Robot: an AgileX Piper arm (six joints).
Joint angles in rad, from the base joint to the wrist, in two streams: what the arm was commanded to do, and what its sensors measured. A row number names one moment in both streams.
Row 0, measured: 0.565 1.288 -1.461 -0.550 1.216 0.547
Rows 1 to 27, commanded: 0.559 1.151 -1.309 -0.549 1.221 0.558; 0.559 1.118 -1.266 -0.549 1.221 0.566; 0.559 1.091 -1.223 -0.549 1.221 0.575; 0.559 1.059 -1.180 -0.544 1.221 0.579; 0.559 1.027 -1.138 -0.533 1.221 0.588; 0.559 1.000 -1.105 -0.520 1.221 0.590; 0.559 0.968 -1.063 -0.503 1.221 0.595; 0.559 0.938 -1.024 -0.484 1.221 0.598; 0.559 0.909 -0.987 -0.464 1.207 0.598; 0.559 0.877 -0.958 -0.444 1.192 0.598; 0.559 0.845 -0.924 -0.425 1.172 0.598; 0.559 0.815 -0.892 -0.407 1.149 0.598; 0.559 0.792 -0.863 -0.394 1.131 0.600; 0.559 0.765 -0.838 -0.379 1.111 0.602; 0.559 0.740 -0.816 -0.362 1.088 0.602; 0.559 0.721 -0.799 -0.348 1.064 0.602; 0.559 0.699 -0.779 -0.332 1.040 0.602; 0.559 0.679 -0.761 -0.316 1.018 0.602; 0.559 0.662 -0.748 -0.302 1.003 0.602; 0.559 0.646 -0.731 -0.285 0.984 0.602; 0.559 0.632 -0.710 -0.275 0.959 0.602; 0.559 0.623 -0.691 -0.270 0.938 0.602; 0.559 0.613 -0.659 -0.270 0.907 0.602; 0.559 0.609 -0.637 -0.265 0.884 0.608; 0.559 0.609 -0.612 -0.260 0.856 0.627; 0.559 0.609 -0.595 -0.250 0.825 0.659; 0.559 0.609 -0.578 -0.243 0.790 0.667
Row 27, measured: 0.565 0.618 -0.638 -0.267 0.905 0.615
